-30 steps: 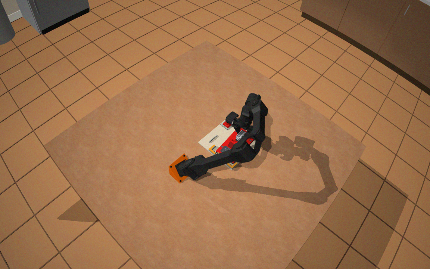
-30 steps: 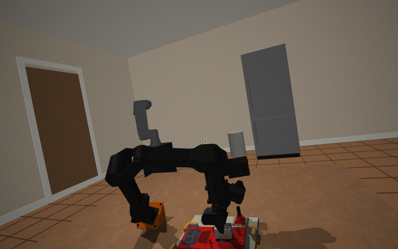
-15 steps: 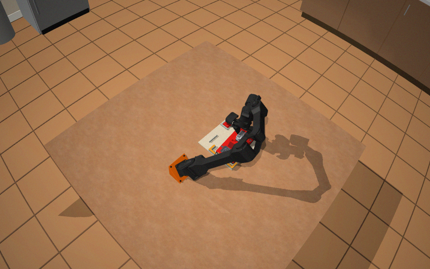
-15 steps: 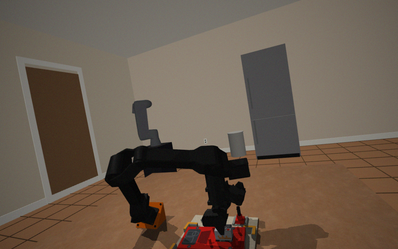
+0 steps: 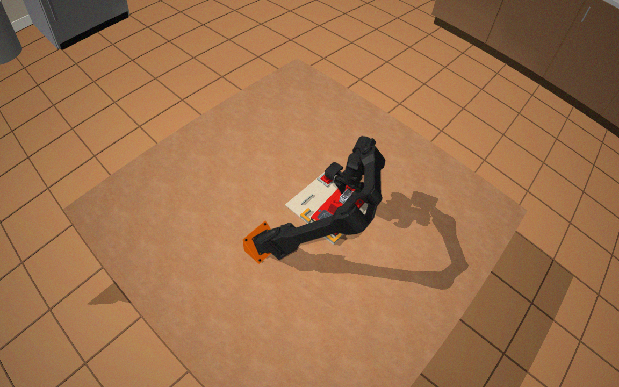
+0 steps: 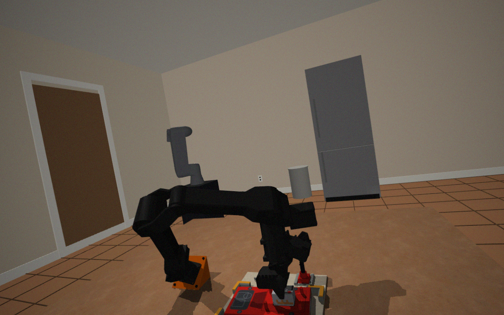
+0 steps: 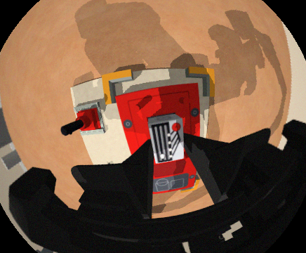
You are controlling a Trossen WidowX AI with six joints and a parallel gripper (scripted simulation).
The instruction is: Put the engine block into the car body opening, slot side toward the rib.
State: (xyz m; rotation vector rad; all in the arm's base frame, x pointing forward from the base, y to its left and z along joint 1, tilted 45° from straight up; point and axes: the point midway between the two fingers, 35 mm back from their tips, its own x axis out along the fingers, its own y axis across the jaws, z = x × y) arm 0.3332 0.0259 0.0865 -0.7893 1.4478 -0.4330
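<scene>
The grey engine block is 10 mm below my gripper tip.
</scene>
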